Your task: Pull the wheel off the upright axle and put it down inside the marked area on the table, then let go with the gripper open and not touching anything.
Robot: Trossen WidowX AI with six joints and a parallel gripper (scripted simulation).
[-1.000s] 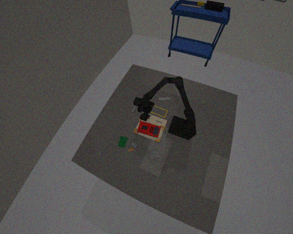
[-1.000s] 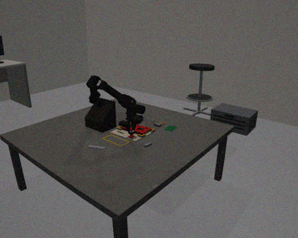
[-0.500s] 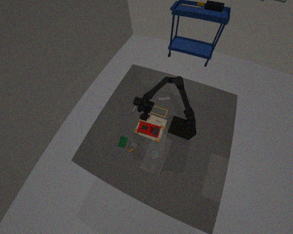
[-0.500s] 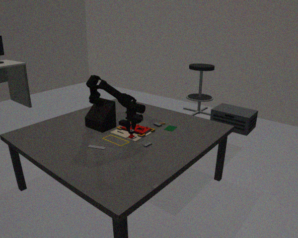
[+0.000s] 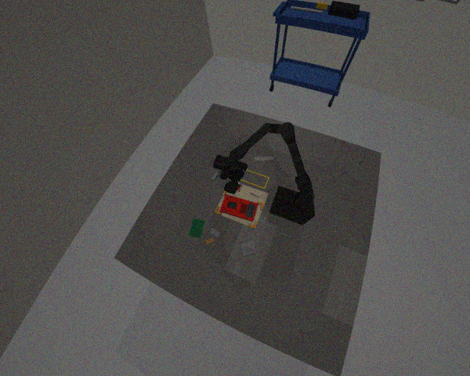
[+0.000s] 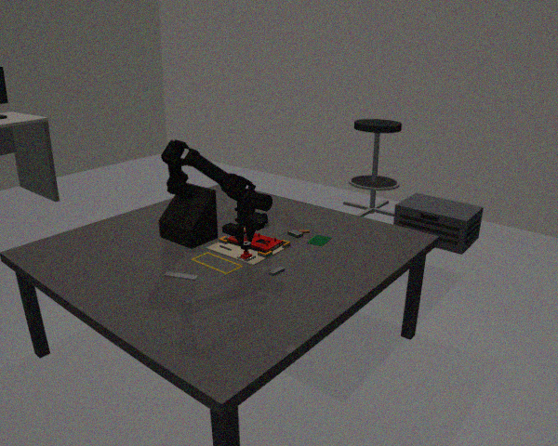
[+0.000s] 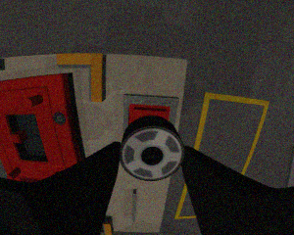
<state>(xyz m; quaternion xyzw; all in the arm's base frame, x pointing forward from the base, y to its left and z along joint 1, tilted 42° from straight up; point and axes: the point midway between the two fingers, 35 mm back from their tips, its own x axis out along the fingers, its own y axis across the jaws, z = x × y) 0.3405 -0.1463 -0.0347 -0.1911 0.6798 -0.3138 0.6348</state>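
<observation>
Right now my gripper tip is 2 cm above the axle. The rest, counted from my gripper tip: wheel (right at my gripper tip); then green card (16 cm ahead, 30 cm to the left, 6 cm below); then grey strip (11 cm behind, 24 cm to the right, 5 cm below).
</observation>
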